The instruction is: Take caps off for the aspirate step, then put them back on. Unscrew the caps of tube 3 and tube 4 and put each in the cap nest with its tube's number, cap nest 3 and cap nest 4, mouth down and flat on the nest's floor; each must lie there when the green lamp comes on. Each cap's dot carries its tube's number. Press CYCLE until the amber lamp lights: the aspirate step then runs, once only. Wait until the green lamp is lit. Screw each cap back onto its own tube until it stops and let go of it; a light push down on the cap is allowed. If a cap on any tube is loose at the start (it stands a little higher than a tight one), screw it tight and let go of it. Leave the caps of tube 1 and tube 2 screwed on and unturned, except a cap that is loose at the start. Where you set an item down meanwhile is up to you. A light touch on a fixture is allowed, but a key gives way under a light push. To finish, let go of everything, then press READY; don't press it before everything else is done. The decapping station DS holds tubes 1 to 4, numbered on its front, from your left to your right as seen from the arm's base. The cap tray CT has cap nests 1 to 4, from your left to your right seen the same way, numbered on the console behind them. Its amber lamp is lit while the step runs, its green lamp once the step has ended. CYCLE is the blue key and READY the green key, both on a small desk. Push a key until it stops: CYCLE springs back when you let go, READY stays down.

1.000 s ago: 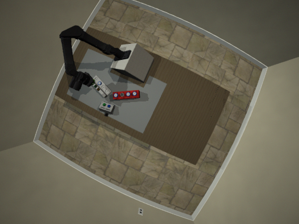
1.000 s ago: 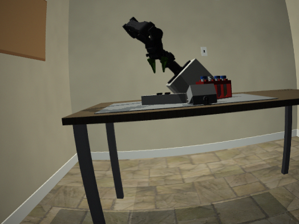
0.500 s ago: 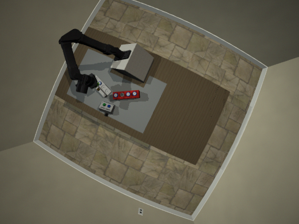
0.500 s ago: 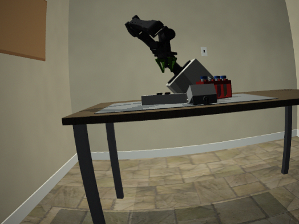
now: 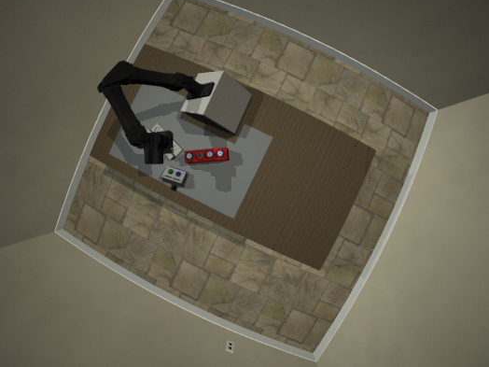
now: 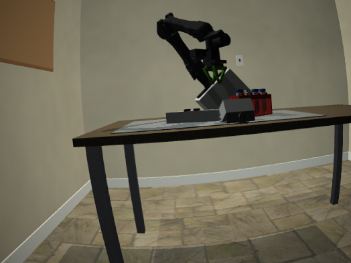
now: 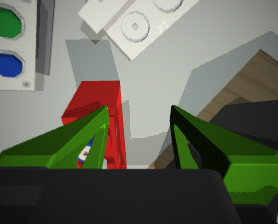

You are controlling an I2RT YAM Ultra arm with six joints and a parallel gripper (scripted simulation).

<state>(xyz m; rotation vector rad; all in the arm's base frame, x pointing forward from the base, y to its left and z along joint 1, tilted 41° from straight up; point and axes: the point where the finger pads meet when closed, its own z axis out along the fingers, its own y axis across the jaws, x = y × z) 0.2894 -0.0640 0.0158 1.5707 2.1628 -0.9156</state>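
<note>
Right now the cap 4 is 30 mm ahead of my hand, 90 mm to the left of it and 40 mm below it. Also, from my hand: blue key (130 mm ahead, 50 mm to the left, 90 mm below); cap 3 (30 mm behind, 120 mm to the right, 150 mm below); green key (130 mm ahead, 90 mm below).
</note>
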